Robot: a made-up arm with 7 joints. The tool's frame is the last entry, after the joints. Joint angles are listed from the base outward.
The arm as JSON. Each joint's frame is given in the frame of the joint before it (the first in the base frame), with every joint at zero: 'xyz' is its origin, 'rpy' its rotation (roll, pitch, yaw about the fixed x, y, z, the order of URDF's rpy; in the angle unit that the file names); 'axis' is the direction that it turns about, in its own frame. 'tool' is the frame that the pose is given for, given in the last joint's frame.
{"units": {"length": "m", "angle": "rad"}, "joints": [
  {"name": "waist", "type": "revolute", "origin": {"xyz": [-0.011, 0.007, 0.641], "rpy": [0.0, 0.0, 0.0]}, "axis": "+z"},
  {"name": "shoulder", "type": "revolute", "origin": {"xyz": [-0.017, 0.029, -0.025], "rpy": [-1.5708, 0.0, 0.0]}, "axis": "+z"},
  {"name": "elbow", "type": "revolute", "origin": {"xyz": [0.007, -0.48, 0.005], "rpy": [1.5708, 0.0, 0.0]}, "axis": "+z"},
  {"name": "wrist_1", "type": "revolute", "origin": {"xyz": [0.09, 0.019, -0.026], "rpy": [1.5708, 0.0, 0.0]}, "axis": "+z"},
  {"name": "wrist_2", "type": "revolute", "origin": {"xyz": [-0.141, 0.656, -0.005], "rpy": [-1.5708, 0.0, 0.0]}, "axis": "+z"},
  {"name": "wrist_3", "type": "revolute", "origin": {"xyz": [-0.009, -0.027, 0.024], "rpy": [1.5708, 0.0, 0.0]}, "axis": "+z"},
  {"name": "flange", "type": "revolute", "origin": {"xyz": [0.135, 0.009, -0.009], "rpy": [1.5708, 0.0, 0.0]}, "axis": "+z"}
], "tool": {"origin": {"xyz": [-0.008, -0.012, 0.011], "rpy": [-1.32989, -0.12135, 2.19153]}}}
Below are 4 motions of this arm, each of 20 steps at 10 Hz.
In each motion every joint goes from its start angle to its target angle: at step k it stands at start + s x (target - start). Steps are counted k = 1, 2, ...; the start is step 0. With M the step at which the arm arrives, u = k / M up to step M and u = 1 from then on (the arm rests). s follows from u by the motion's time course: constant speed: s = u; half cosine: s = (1 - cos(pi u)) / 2; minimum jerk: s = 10 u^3 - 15 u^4 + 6 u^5.
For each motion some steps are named. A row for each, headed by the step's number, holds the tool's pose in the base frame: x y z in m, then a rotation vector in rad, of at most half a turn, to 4 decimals.
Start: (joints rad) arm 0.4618 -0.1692 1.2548 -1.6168 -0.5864 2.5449 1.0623
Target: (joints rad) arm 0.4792 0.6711 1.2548 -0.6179 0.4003 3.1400 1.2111
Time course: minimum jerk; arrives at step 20
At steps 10, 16, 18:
10: 0.0613 0.7495 1.5698 -1.6691 0.0220 2.4304
16: 0.5307 0.6353 1.4872 -0.3553 -0.3635 2.5922
18: 0.5775 0.6198 1.4600 -0.2164 -0.3947 2.5629

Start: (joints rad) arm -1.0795 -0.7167 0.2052 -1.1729 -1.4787 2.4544 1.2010
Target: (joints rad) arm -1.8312 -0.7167 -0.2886 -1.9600 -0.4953 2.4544 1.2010
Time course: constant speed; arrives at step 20
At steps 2, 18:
2: 0.2481 0.1406 1.7527 -0.1367 1.9401 -1.2478
18: -0.1735 -0.3364 1.5466 0.8533 1.5667 -0.5972

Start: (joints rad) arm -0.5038 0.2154 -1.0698 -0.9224 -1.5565 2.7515 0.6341
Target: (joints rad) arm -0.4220 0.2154 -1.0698 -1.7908 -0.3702 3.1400 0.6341
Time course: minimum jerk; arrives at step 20
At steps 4, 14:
4: 0.3335 -0.6610 1.4938 -0.2743 -2.6052 0.9197
14: 0.2632 -0.8044 1.1627 0.0034 2.6372 -0.0602

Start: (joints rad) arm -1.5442 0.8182 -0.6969 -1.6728 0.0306 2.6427 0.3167
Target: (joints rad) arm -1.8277 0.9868 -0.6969 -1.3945 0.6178 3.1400 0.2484
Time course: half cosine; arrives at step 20
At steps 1, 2, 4, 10, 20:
1: -0.4921 -0.9178 0.5620 1.5341 1.9821 0.7742
2: -0.4967 -0.9168 0.5640 1.5309 1.9804 0.7561
4: -0.5142 -0.9123 0.5713 1.5189 1.9737 0.6856
10: -0.6092 -0.8726 0.6078 1.4653 1.9272 0.2772
20: -0.7106 -0.7960 0.6364 1.4302 1.8398 -0.2357

